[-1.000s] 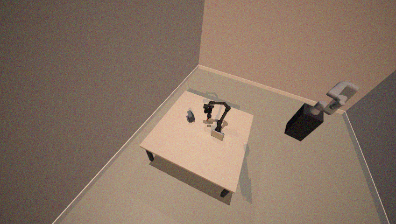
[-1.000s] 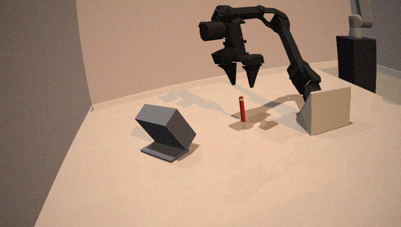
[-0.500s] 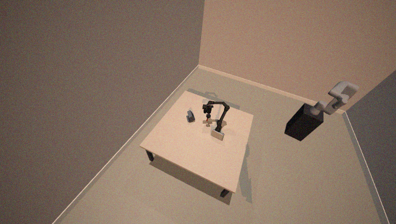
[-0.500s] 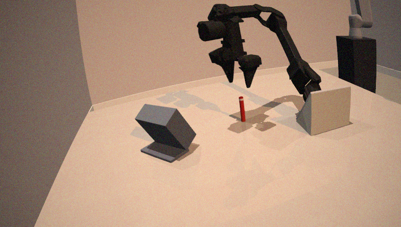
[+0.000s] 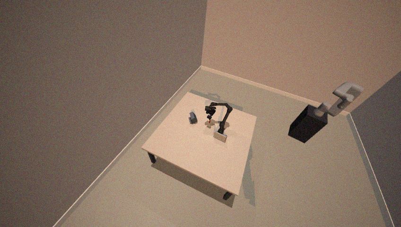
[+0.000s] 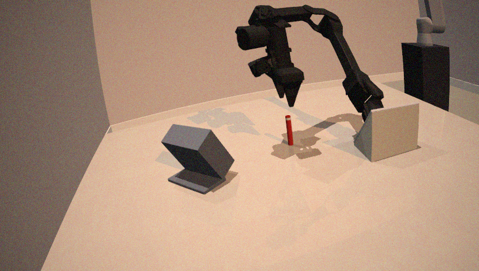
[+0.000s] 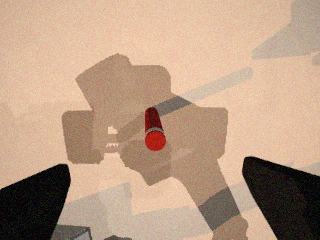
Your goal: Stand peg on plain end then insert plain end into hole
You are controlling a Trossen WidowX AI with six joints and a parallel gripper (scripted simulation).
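Now: gripper tip 6 cm above the red peg. Round my gripper tip: grey sloped panel 23 cm ahead, 11 cm to the left, 5 cm below; panel foot plate 25 cm ahead, 13 cm to the left, 11 cm below.
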